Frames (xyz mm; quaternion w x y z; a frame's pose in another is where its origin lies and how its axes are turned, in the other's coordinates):
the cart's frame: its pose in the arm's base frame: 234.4 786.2 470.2 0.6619 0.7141 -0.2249 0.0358
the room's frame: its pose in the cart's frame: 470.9 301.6 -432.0 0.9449 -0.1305 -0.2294 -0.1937
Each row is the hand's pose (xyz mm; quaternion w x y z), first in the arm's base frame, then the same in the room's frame.
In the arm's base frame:
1: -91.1 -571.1 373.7 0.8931 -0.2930 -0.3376 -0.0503
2: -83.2 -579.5 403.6 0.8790 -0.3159 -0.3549 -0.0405
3: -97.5 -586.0 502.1 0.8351 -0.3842 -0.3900 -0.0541
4: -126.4 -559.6 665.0 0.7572 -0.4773 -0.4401 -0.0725
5: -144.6 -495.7 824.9 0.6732 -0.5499 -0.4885 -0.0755
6: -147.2 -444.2 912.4 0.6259 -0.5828 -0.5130 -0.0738
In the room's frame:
1: 611.0 -683.8 1656.1 0.5067 -0.6838 -0.1380 0.5066
2: 620.8 -653.5 1659.1 0.4837 -0.6829 -0.1532 0.5255
3: 609.2 -556.8 1680.8 0.4224 -0.6939 -0.2153 0.5420
4: 560.8 -396.9 1693.2 0.3272 -0.6966 -0.3056 0.5607
5: 494.7 -238.4 1670.7 0.2361 -0.6786 -0.3804 0.5823
6: 452.7 -150.8 1641.3 0.1883 -0.6630 -0.4162 0.5931

